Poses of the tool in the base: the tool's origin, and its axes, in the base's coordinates. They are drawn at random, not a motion.
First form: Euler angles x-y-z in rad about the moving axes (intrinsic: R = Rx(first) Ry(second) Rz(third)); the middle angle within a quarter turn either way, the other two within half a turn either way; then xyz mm.
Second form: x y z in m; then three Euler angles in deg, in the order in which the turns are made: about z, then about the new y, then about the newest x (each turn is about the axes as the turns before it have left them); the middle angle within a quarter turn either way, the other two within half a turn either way. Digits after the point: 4 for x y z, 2 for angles.
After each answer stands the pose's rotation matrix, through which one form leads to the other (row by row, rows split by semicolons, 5 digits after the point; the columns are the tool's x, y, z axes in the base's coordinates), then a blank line. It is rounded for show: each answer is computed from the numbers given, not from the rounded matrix.
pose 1, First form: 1.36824 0.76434 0.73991 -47.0 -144.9 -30.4
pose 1, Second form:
-0.0470 -0.1449 -0.0304 50.04 -33.89 79.92
0.53310 -0.48668 0.69206; 0.63629 -0.30849 -0.70708; 0.55762 0.81730 0.14522

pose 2, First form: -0.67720 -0.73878 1.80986 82.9 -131.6 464.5
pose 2, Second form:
0.0829 -0.1316 0.4645 104.91 47.14 -32.10
-0.17506 -0.71827 -0.67339; 0.65725 -0.59449 0.46325; -0.73306 -0.36149 0.57615

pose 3, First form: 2.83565 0.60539 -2.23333 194.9 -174.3 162.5
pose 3, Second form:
0.1949 -0.1743 0.1625 128.04 34.84 162.81
-0.50580 0.64832 0.56908; 0.64639 0.72169 -0.24766; -0.57127 0.24258 -0.78410

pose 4, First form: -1.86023 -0.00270 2.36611 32.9 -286.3 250.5
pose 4, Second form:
0.0329 -0.2863 0.2505 -164.23 42.10 112.62
-0.71408 -0.70006 -0.00270; -0.20165 0.20199 0.95840; -0.67039 0.68492 -0.28541

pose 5, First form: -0.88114 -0.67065 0.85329 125.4 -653.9 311.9
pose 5, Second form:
0.1254 -0.6539 0.3119 57.05 18.74 -58.24
0.51510 -0.59026 -0.62150; 0.79465 0.05710 0.60438; -0.32125 -0.80519 0.49847

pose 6, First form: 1.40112 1.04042 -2.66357 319.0 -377.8 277.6
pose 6, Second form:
0.3190 -0.3778 0.2776 -118.34 18.91 -84.82
-0.44915 0.23271 0.86262; -0.83261 0.24119 -0.49859; -0.32408 -0.94216 0.08542

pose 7, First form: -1.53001 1.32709 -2.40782 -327.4 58.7 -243.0
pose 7, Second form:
-0.3274 0.0587 -0.2430 104.50 -44.31 89.21
-0.17920 0.16159 0.97045; 0.69280 -0.67963 0.24110; 0.69851 0.71554 0.00984

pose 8, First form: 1.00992 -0.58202 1.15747 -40.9 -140.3 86.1
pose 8, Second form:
-0.0409 -0.1403 0.0861 41.82 -63.24 9.25
0.33553 -0.76501 -0.54971; 0.30017 0.63994 -0.70737; 0.89293 0.07234 0.44435

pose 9, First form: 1.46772 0.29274 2.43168 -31.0 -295.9 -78.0
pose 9, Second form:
-0.0310 -0.2959 -0.0780 -168.28 -42.13 -82.37
-0.72615 -0.62404 0.28858; -0.15064 -0.26512 -0.95237; 0.67083 -0.73504 0.09852

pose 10, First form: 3.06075 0.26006 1.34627 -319.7 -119.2 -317.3
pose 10, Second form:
-0.3197 -0.1192 -0.3173 -77.46 -7.80 -166.46
0.21516 -0.94212 0.25714; -0.96709 -0.24216 -0.07804; 0.13579 -0.23189 -0.96322

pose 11, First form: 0.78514 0.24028 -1.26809 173.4 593.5 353.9
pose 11, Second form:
0.1734 0.5935 0.3539 -65.14 46.47 4.17
0.28954 0.92711 0.23797; -0.62498 0.37143 -0.68662; -0.72496 0.05007 0.68697

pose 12, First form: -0.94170 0.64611 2.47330 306.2 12.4 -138.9
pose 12, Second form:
0.3062 0.0124 -0.1389 130.01 12.88 61.19
-0.62667 -0.49475 0.60209; 0.74671 -0.16018 0.64558; -0.22296 0.85415 0.46981

